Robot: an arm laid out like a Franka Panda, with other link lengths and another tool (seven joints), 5 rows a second.
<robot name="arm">
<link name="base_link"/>
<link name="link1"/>
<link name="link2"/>
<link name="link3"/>
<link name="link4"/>
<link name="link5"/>
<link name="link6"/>
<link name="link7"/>
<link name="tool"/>
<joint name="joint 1" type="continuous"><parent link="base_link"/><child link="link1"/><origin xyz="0 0 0.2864" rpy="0 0 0"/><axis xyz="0 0 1"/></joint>
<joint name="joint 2" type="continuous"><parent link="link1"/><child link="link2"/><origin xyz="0 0 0" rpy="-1.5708 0 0"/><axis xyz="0 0 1"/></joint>
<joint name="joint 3" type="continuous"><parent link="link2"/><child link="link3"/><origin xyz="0 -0.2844 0" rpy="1.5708 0 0"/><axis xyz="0 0 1"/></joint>
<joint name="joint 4" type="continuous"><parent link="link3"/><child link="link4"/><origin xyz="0.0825 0 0" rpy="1.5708 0 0"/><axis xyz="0 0 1"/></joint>
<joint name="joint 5" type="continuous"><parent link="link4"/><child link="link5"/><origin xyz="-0.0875 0.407 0" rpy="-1.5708 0 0"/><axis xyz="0 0 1"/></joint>
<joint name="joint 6" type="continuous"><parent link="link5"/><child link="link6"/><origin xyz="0 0 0" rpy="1.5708 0 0"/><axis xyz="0 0 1"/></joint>
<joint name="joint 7" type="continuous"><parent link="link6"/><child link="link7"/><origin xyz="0.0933 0 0" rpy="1.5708 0 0"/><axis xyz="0 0 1"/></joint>
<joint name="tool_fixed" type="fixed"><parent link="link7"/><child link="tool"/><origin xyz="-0.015 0.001 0.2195" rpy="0.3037 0 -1.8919"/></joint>
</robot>
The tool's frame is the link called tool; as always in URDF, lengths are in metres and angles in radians. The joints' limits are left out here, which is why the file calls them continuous.
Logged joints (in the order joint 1, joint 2, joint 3, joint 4, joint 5, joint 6, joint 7), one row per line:
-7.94 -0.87 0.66 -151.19 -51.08 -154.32 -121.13
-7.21 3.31 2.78 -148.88 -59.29 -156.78 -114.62
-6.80 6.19 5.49 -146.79 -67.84 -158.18 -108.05
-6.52 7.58 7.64 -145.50 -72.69 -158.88 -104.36
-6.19 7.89 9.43 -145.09 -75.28 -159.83 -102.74
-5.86 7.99 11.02 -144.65 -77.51 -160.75 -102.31
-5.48 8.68 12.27 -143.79 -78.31 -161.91 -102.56
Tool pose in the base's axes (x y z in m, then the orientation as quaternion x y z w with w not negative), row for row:
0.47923 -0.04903 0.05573 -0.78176 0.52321 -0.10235 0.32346
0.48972 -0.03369 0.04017 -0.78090 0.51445 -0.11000 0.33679
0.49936 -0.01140 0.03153 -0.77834 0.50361 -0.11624 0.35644
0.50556 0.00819 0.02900 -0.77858 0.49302 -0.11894 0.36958
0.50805 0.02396 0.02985 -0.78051 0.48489 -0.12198 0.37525
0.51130 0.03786 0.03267 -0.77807 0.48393 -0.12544 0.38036
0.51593 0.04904 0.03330 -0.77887 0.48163 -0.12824 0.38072
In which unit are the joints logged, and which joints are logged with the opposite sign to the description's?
The joints are logged in degrees. Opposite sign: joint 5, joint 6, joint 7.
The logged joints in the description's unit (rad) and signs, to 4 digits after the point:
-0.1386 -0.0152 0.0115 -2.6388 0.8915 2.6934 2.1141
-0.1258 0.0578 0.0485 -2.5984 1.0348 2.7363 2.0005
-0.1187 0.1080 0.0958 -2.5620 1.1840 2.7608 1.8858
-0.1138 0.1323 0.1333 -2.5395 1.2687 2.7730 1.8214
-0.1080 0.1377 0.1646 -2.5323 1.3139 2.7896 1.7932
-0.1023 0.1395 0.1923 -2.5246 1.3528 2.8056 1.7856
-0.0956 0.1515 0.2142 -2.5096 1.3668 2.8259 1.7900

